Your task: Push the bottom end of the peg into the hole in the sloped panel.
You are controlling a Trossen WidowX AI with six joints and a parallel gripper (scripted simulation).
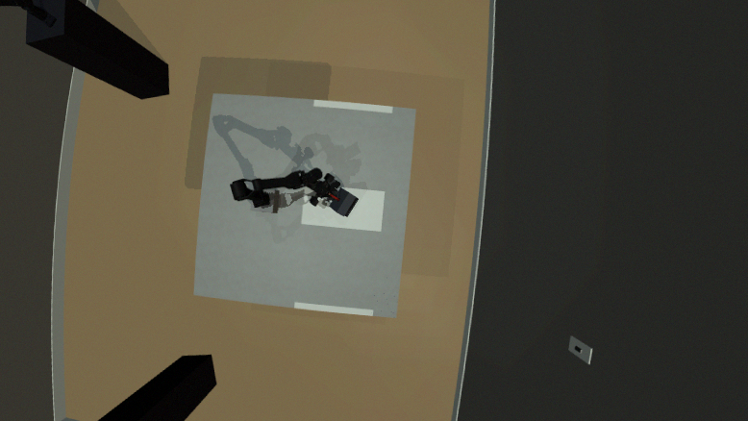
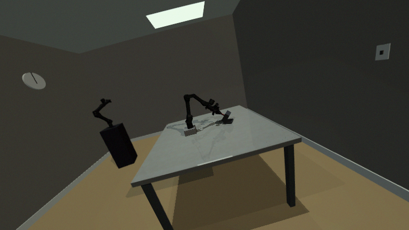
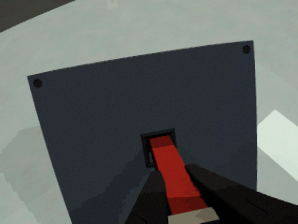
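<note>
My gripper tip is now 4 cm short of the sloped panel, 3 cm to the left of it and 4 cm above it. The rest, counted from my gripper tip: peg 1 cm behind, 1 cm to the left, 1 cm above.
</note>
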